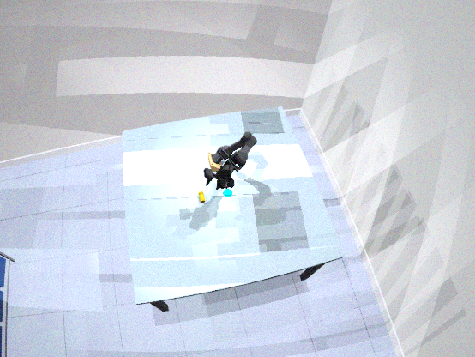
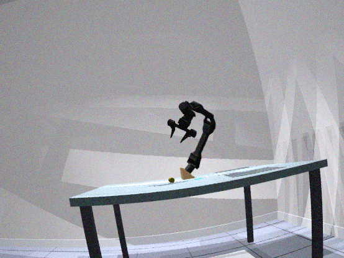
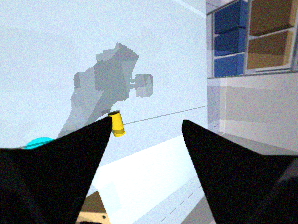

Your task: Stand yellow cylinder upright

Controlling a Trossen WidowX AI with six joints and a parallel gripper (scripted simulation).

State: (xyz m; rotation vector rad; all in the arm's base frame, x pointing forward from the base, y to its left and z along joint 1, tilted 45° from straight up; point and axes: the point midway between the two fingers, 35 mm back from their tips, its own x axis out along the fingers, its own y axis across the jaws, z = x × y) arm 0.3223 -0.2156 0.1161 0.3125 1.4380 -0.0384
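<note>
Right now my gripper tip is 24 cm above the yellow cylinder, 8 cm past it and 5 cm to the left of it. Round my gripper tip: cyan circle (26 cm below, 12 cm to the left, 8 cm behind).
</note>
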